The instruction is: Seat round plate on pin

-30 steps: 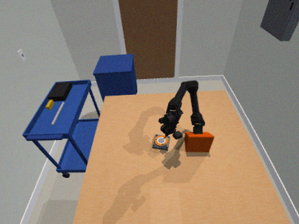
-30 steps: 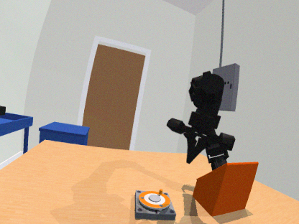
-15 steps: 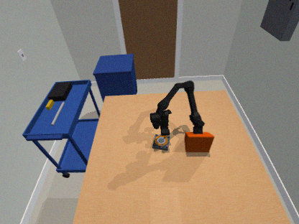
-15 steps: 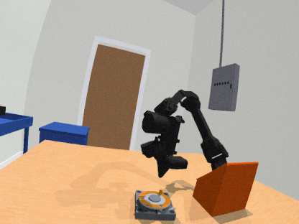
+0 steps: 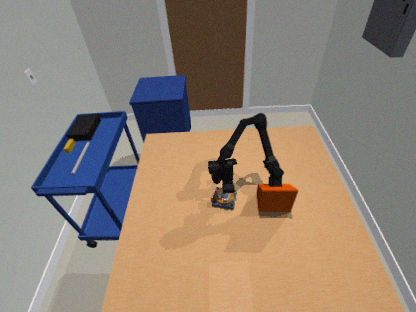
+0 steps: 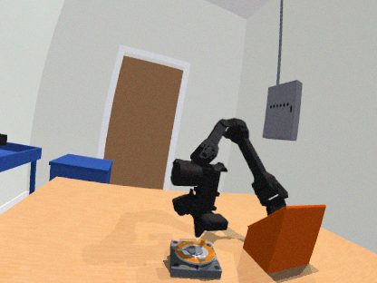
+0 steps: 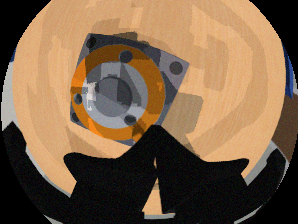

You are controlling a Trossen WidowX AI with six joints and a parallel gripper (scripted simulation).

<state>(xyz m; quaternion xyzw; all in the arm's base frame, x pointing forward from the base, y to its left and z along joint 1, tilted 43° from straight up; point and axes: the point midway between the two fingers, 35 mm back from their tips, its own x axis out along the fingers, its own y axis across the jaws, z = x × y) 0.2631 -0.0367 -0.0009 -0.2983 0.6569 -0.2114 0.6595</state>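
Now: gripper tip 5 cm to the right of the grey square base, 3 cm above it and 1 cm short of it.
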